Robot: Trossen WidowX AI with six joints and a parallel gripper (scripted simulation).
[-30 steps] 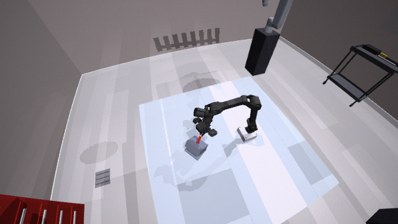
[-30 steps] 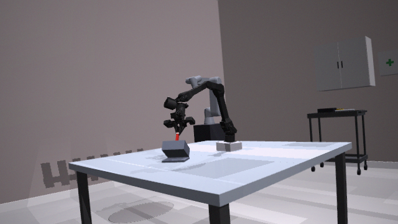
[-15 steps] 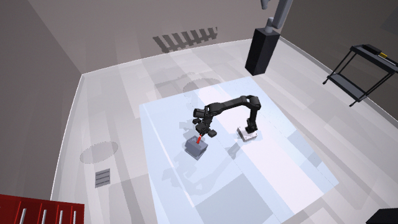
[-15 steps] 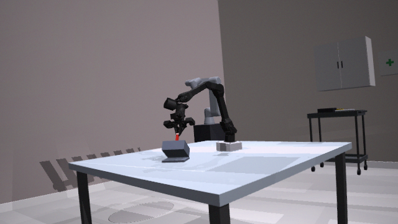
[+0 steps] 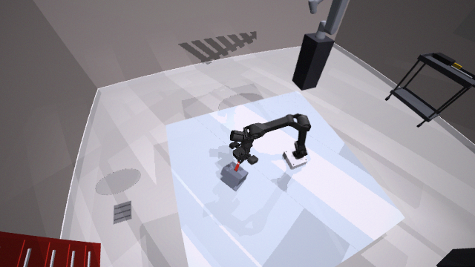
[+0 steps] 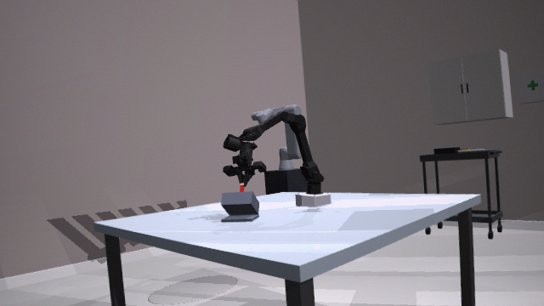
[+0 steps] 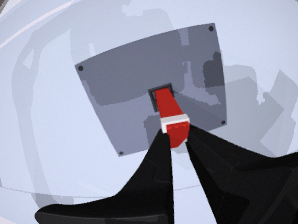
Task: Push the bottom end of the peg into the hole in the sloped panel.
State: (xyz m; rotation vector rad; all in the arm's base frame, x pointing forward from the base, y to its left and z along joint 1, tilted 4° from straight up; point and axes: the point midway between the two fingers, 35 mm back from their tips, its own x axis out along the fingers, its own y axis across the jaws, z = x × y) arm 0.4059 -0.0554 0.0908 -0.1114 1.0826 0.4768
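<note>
The grey sloped panel is 40 mm ahead of my gripper tip, 20 mm to the left of it and 70 mm below it. From my gripper tip the other things lie so: red peg: 10 mm ahead, 10 mm to the left, 10 mm below.
</note>
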